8 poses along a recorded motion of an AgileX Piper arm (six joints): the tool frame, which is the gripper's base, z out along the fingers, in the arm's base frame.
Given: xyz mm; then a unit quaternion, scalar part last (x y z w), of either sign.
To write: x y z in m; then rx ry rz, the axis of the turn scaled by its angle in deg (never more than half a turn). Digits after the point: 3 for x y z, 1 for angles.
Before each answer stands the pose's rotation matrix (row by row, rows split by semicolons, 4 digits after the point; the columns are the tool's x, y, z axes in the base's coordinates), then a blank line. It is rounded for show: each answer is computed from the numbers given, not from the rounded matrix.
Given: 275, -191, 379, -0.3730, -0.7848, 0.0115, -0.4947
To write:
-0.2322 0.5969 0.7680; 0.5741 0.7214 -0.3871; -0.7851 0.3510 -0.5102

0.275, -0.191, 0.379, 51.8, 109.0, -1.6
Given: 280, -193, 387, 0.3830, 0.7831, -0.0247, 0.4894
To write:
-0.2276 0.6240 0.7475; 0.5756 0.7054 -0.4135; -0.7854 0.3362 -0.5198

0.280, -0.193, 0.387, 53.3, 109.0, -3.4
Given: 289, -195, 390, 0.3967, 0.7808, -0.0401, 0.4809
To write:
-0.2226 0.6581 0.7192; 0.5810 0.6820 -0.4442; -0.7829 0.3190 -0.5342

0.289, -0.195, 0.390, 55.4, 109.1, -5.6
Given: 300, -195, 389, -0.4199, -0.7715, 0.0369, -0.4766
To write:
-0.1931 0.6831 0.7044; 0.6127 0.6447 -0.4572; -0.7664 0.3433 -0.5430

0.300, -0.195, 0.389, 58.8, 108.0, -5.2
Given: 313, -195, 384, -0.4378, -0.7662, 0.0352, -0.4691
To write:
-0.1766 0.7039 0.6880; 0.6378 0.6142 -0.4647; -0.7497 0.3568 -0.5574

0.313, -0.195, 0.384, 61.5, 107.6, -4.9
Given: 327, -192, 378, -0.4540, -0.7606, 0.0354, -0.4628
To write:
-0.1595 0.7233 0.6718; 0.6578 0.5853 -0.4740; -0.7361 0.3663 -0.5692

0.327, -0.192, 0.378, 63.9, 107.1, -5.0
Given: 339, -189, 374, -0.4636, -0.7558, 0.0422, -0.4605
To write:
-0.1460 0.7396 0.6570; 0.6619 0.5666 -0.4908; -0.7352 0.3632 -0.5723

0.339, -0.189, 0.374, 65.4, 106.6, -6.0
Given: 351, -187, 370, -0.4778, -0.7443, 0.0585, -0.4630
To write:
-0.1147 0.7654 0.6333; 0.6570 0.5366 -0.5295; -0.7451 0.3553 -0.5644

0.351, -0.187, 0.370, 67.3, 104.8, -8.2
